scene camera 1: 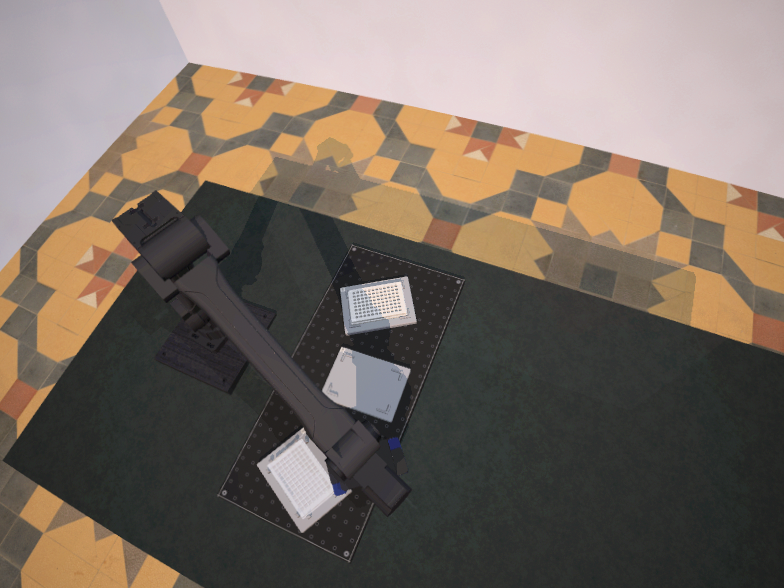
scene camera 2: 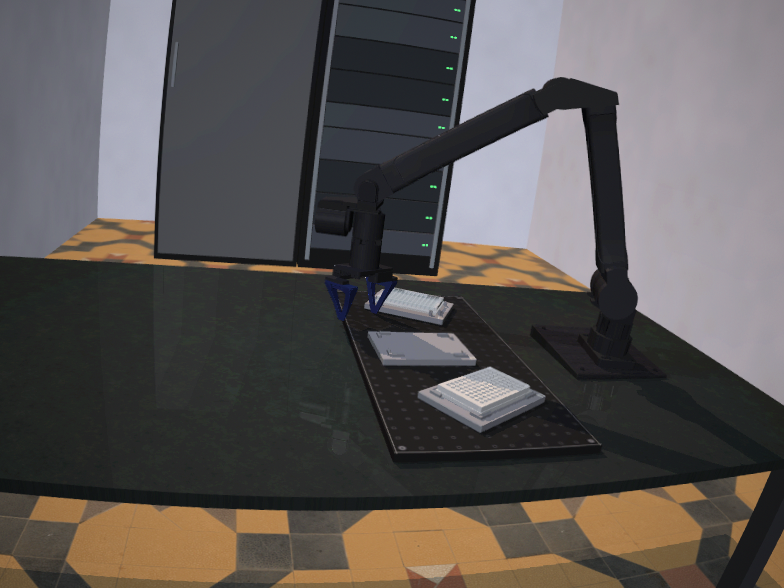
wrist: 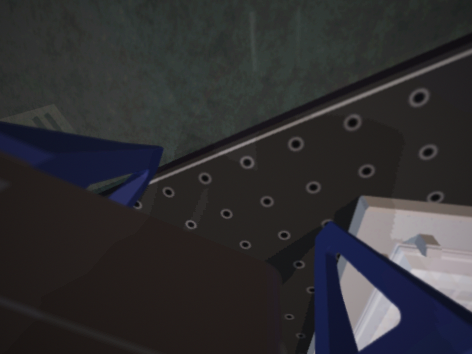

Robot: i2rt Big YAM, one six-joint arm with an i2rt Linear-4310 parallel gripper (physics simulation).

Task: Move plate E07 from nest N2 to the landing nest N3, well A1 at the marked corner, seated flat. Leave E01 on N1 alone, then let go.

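Note:
The empty nest (scene camera 1: 367, 384) (scene camera 2: 424, 349) is in the middle of the row, with raised corner guides. A translucent white plate (scene camera 1: 297, 477) (scene camera 2: 414, 300) (wrist: 450, 295) sits on an end nest (scene camera 1: 313, 520) (scene camera 2: 411, 315) (wrist: 380, 217), lowest in scene camera 1. An opaque white plate (scene camera 1: 378, 302) (scene camera 2: 484, 387) with round wells sits on the other end nest (scene camera 1: 379, 327) (scene camera 2: 468, 419). No labels or well A1 marks are readable. My gripper (scene camera 1: 366, 465) (scene camera 2: 358, 315) (wrist: 244, 195) is open and empty, above the board's edge beside the translucent plate; one finger overlaps that nest in the wrist view.
The nests stand on a black perforated board (scene camera 1: 430, 303) (scene camera 2: 417, 436) (wrist: 325, 155) on a dark green table (scene camera 1: 538, 443) (scene camera 2: 189, 379) (wrist: 200, 60). The arm's base plate (scene camera 1: 208, 363) (scene camera 2: 563, 354) is beside the board. My forearm crosses over the board near the empty nest in scene camera 1.

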